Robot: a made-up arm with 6 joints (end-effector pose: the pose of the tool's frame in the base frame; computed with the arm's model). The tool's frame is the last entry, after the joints. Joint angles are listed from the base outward.
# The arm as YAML. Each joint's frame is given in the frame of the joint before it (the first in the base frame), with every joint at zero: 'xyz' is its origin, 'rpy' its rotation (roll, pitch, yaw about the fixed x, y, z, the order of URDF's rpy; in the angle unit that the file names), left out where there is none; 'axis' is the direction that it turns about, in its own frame. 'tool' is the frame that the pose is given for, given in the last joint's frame.
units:
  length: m
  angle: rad
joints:
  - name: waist
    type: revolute
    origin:
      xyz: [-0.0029, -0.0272, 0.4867]
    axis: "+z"
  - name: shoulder
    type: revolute
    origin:
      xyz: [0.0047, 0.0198, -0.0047]
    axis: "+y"
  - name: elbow
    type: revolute
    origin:
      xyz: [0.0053, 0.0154, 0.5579]
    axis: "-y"
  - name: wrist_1
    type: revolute
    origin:
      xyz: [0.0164, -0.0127, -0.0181]
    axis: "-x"
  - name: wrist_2
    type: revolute
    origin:
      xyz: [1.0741, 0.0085, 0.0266]
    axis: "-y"
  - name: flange
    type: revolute
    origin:
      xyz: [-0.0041, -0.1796, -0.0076]
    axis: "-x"
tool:
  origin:
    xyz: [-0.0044, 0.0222, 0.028]
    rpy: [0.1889, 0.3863, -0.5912]
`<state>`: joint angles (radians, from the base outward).
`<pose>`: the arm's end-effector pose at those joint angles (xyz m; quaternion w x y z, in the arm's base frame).
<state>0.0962 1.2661 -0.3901 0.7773 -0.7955 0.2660</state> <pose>0.5558 -0.0229 -0.4555 0.2520 -0.6496 0.7172 0.0041</pose>
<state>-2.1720 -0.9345 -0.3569 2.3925 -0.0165 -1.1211</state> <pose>-0.0843 -0.4891 1.4686 0.0363 0.4057 -0.1462 0.9015</pose>
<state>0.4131 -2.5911 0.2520 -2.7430 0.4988 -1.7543</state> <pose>-1.2599 -0.3626 0.4459 0.3294 0.2492 -0.6169 -0.6699</pose>
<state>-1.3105 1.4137 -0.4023 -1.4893 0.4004 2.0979</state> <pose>0.0507 -0.1354 -0.4588 0.2342 0.0518 0.8554 -0.4590</pose>
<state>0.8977 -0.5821 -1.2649 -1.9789 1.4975 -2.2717</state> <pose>0.1891 0.3557 0.0911 0.1816 -0.9684 0.1558 -0.0697</pose>
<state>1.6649 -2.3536 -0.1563 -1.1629 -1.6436 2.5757</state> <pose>0.1610 -0.8923 1.0371 0.2476 0.1816 -0.9485 0.0775</pose>
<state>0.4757 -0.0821 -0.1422 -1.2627 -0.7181 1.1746</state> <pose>0.9267 0.4098 0.8317 0.9053 0.0015 0.3570 0.2303</pose>
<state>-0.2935 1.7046 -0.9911 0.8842 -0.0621 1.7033</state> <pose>-0.3866 0.0104 -0.1457 0.4135 -0.3574 0.3902 0.7410</pose>
